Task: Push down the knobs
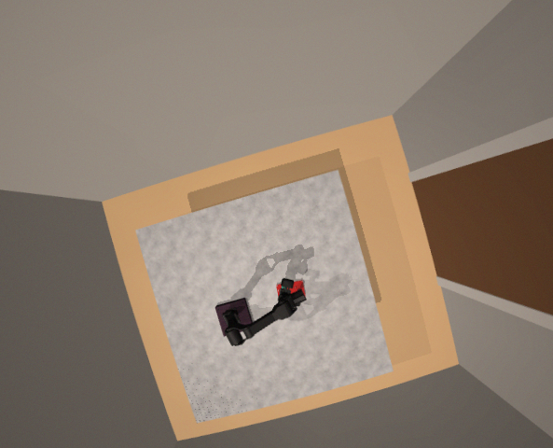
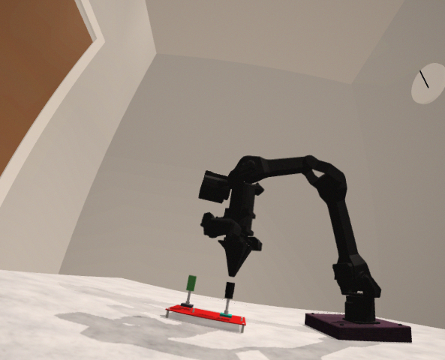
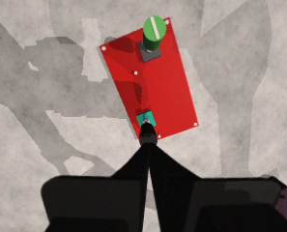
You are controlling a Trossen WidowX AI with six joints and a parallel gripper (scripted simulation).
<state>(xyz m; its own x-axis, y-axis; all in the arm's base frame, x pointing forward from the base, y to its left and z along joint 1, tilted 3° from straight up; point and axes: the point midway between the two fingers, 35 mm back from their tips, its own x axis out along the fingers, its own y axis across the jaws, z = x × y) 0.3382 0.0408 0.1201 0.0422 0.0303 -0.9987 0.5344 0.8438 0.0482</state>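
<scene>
My gripper tip is now 3 cm above the black knob. Also, from my gripper tip: green knob (8 cm ahead, 5 cm to the right, 3 cm below).
</scene>
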